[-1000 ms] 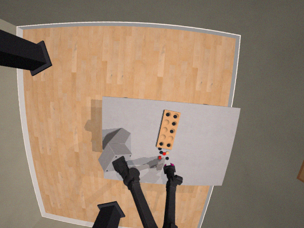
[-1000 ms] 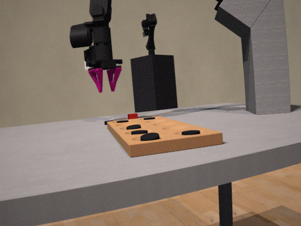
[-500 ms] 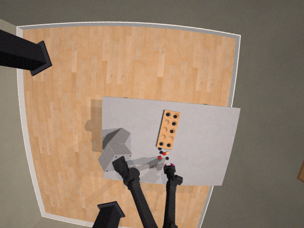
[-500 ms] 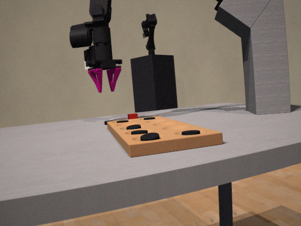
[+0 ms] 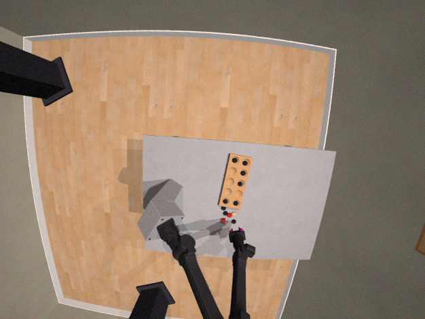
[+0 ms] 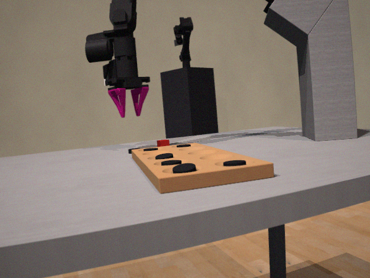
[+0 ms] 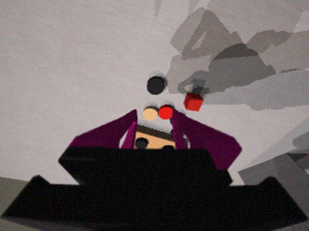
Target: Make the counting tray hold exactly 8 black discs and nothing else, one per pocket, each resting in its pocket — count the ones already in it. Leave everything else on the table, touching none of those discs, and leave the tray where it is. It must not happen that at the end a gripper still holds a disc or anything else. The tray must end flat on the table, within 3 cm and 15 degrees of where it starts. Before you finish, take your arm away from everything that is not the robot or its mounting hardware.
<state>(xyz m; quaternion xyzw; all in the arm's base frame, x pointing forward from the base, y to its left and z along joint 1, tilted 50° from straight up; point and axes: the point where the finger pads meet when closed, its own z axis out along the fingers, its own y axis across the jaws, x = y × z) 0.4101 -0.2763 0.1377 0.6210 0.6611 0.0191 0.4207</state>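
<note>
Right now the red disc is 100 mm below my hand, 60 mm to the left of it and 10 mm behind it. Round my hand: tan disc 100 mm below, 60 mm to the left, 20 mm ahead; then wooden counting tray 290 mm to the left, 100 mm ahead, 90 mm below; then red cube 90 mm below, 70 mm behind, 40 mm to the left.
</note>
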